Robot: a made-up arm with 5 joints.
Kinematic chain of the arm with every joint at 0, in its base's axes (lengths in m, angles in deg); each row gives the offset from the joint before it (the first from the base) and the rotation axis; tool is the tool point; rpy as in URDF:
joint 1: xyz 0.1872 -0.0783 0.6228 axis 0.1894 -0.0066 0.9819
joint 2: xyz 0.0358 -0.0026 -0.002 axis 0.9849 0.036 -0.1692
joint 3: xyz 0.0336 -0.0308 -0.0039 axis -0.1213 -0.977 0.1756
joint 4: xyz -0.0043 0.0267 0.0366 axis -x
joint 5: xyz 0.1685 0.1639 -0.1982 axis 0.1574 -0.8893 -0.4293
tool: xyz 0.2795 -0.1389 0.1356 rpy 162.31 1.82 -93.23
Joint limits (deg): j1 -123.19..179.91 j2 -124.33..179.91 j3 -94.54..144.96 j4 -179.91..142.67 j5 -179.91..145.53
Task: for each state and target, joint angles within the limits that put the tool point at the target. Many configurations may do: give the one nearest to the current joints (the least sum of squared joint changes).
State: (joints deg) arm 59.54 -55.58 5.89 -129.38 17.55
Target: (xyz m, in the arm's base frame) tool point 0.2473 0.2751 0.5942
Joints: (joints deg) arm 85.78 -43.03 -17.13 -139.42 35.73
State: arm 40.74 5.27 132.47 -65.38 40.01
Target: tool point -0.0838 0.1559 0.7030
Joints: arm -6.72 -24.74 144.26 -65.80 3.54
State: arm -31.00 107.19 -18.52 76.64 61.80
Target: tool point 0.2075 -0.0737 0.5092
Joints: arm -18.95 142.24 -24.62 62.74 100.61
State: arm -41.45 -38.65 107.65 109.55 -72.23
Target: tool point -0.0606 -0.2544 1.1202
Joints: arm -13.44 -1.89 121.73 115.25 -67.89
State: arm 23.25 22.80 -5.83 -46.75 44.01
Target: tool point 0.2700 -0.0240 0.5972
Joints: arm 64.21 -5.39 1.38 -45.44 87.70
